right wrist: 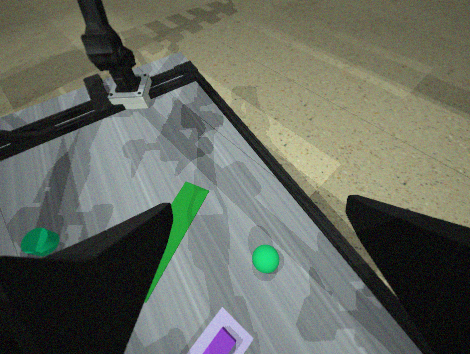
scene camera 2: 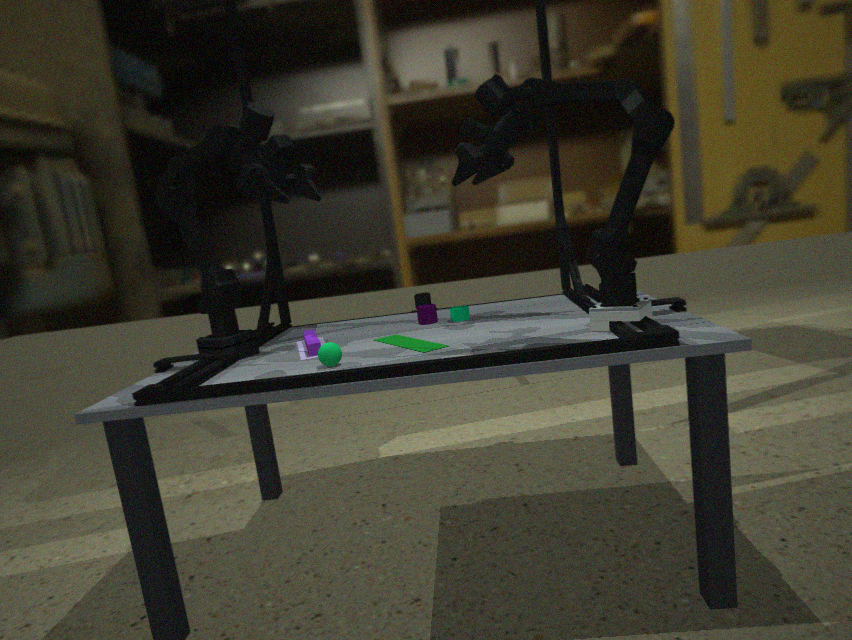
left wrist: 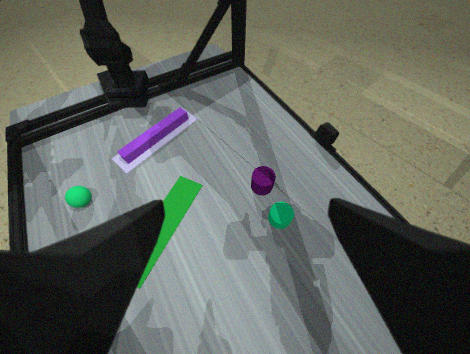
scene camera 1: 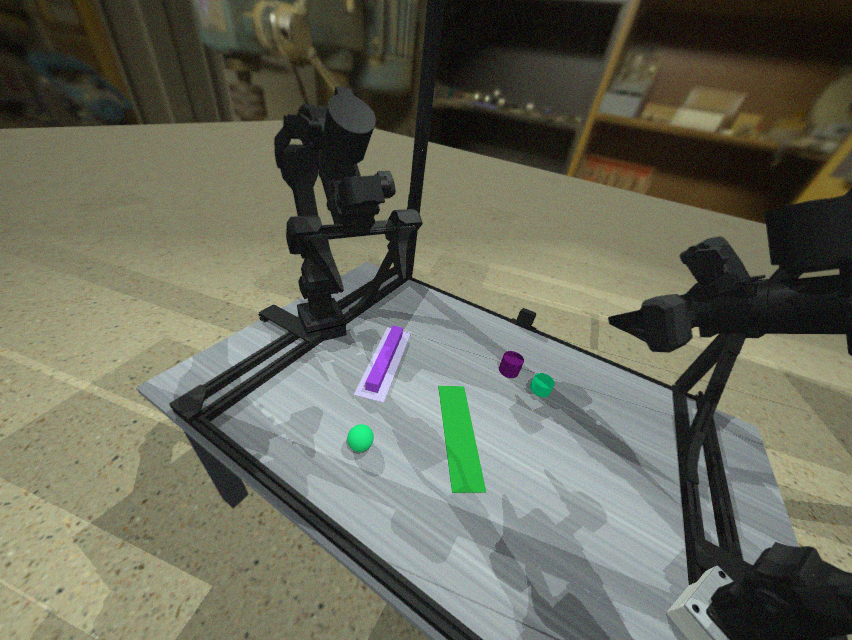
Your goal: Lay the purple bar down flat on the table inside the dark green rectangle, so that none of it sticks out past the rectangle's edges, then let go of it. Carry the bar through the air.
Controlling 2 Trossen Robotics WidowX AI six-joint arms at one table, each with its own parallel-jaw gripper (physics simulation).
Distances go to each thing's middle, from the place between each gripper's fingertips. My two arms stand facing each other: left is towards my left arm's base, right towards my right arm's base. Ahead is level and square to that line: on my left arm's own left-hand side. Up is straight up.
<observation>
My right hand is 160 mm past the purple bar (scene camera 1: pixel 373 383), 110 mm to the left of it and 330 mm above it. The rest, counted from my right hand: pale lilac rectangle (scene camera 1: pixel 360 391) 160 mm behind, 110 mm to the right, 340 mm below; dark green rectangle (scene camera 1: pixel 466 476) 120 mm behind, 140 mm to the left, 340 mm below; green cylinder (right wrist: pixel 39 241) 370 mm behind, 220 mm to the left, 320 mm below.
Right now the green cylinder is 320 mm below my left hand, 120 mm behind it and 70 mm to the right of it. From my left hand the other things lie so: pale lilac rectangle 400 mm to the right, 340 mm below, 80 mm ahead; then dark green rectangle 340 mm below, 150 mm to the right, 120 mm ahead; then purple bar 400 mm to the right, 320 mm below, 80 mm ahead.
</observation>
